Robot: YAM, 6 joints.
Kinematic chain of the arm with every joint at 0, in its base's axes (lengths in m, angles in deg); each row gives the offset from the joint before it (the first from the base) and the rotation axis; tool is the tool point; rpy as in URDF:
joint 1: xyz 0 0 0.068 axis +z
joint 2: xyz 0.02 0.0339 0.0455 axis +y
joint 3: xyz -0.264 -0.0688 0 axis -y
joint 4: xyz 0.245 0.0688 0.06 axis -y
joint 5: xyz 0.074 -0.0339 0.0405 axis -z
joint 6: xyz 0.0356 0 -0.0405 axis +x
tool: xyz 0 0 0 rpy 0 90 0
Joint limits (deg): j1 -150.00..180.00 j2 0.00..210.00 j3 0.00..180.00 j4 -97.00..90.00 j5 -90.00..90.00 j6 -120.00..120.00
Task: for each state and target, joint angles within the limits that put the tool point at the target. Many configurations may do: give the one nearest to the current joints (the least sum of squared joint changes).
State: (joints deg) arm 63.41 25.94 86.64 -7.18 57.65 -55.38
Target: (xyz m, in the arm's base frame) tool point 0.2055 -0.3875 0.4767
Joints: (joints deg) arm 114.40 18.11 132.21 8.32 49.52 -55.38
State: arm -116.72 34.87 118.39 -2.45 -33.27 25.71
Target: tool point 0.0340 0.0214 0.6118
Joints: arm -117.69 42.33 101.43 -8.82 -34.49 25.71
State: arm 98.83 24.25 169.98 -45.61 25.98 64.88
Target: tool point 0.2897 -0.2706 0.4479
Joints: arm 134.41 22.45 155.90 -65.88 29.61 64.88
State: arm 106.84 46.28 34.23 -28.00 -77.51 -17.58
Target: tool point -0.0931 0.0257 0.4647
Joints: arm 143.35 40.76 67.97 -17.64 -79.13 -17.58
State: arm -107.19 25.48 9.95 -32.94 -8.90 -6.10
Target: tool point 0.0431 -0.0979 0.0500
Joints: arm -70.82 73.55 3.24 -7.81 -13.90 -6.10
